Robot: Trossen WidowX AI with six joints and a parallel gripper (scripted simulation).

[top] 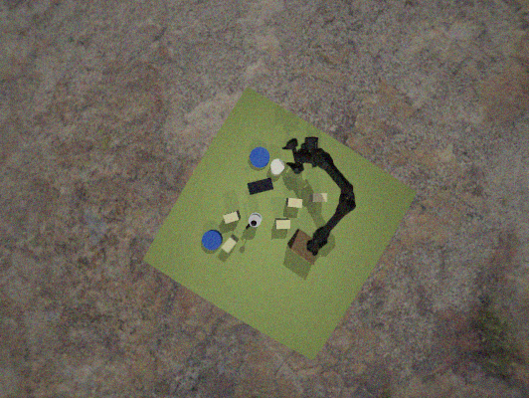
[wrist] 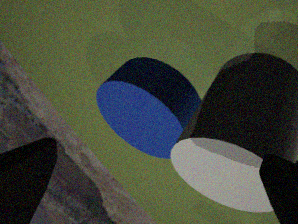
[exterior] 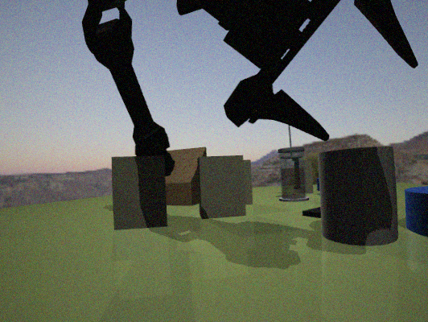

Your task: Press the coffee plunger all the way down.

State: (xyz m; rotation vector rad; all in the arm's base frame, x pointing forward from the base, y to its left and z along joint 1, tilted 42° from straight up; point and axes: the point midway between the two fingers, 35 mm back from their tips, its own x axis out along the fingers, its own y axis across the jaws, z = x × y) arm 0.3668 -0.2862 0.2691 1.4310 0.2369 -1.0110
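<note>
My gripper tip is 2 cm past the coffee press and 42 cm to the right of it. From my gripper tip the other things lie so: flat black slab 5 cm ahead, 21 cm to the left, 12 cm below.
</note>
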